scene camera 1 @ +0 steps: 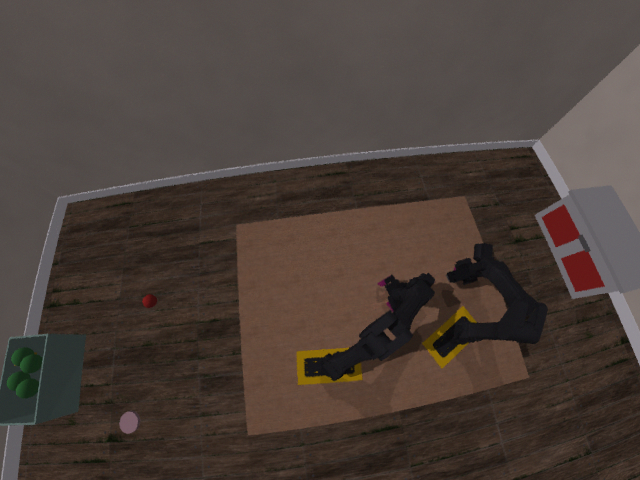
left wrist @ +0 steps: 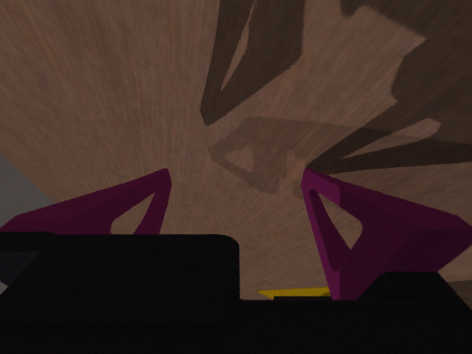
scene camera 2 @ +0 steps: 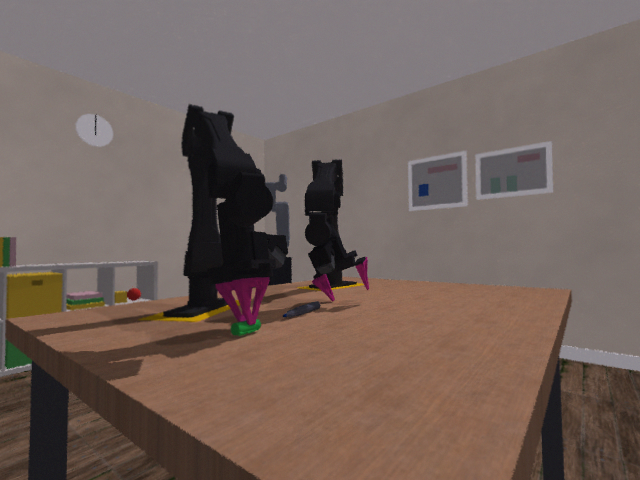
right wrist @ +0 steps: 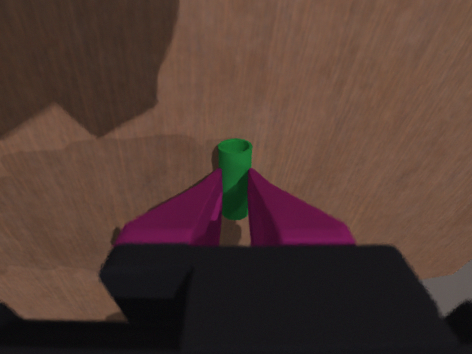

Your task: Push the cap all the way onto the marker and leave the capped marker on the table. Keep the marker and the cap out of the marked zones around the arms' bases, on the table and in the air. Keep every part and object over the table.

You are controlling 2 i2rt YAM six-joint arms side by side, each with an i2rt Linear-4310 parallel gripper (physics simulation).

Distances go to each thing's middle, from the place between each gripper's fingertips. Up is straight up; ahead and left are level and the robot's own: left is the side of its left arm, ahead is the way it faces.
Scene:
The green cap (right wrist: 235,155) lies 20 mm ahead of my left hand, 360 mm to the right of it and 10 mm below it.
Now: right hand right at the green cap.

